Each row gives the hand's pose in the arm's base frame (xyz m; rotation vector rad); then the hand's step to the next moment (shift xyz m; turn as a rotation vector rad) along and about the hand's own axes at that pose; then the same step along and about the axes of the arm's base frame.
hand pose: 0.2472 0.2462 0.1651 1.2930 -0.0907 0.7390
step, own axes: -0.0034 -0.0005 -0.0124 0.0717 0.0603 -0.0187
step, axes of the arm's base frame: -0.0065 0.0095 -0.0057 0.0163 0.0535 0.0774
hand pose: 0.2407 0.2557 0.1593 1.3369 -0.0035 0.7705
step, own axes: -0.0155 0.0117 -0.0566 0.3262 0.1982 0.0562
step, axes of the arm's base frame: -0.0413 0.0417 -0.0117 0.1713 0.1190 0.3246
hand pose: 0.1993 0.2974 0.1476 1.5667 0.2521 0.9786
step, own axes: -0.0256 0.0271 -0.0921 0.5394 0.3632 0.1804
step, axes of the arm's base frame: -0.0898 0.0418 0.0070 0.3317 0.1249 0.5742
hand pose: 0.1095 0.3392 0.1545 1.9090 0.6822 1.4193
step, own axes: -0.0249 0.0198 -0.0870 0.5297 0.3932 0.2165
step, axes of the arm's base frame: -0.0900 -0.0142 0.0169 0.3645 0.0913 0.5839
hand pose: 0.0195 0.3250 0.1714 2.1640 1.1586 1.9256
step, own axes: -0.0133 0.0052 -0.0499 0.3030 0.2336 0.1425
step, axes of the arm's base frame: -0.0400 -0.0329 0.0031 0.2289 0.0542 0.3337
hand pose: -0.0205 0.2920 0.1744 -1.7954 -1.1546 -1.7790
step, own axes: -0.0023 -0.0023 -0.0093 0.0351 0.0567 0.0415
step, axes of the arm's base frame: -0.0075 -0.0062 -0.0015 0.0650 0.0071 0.0436
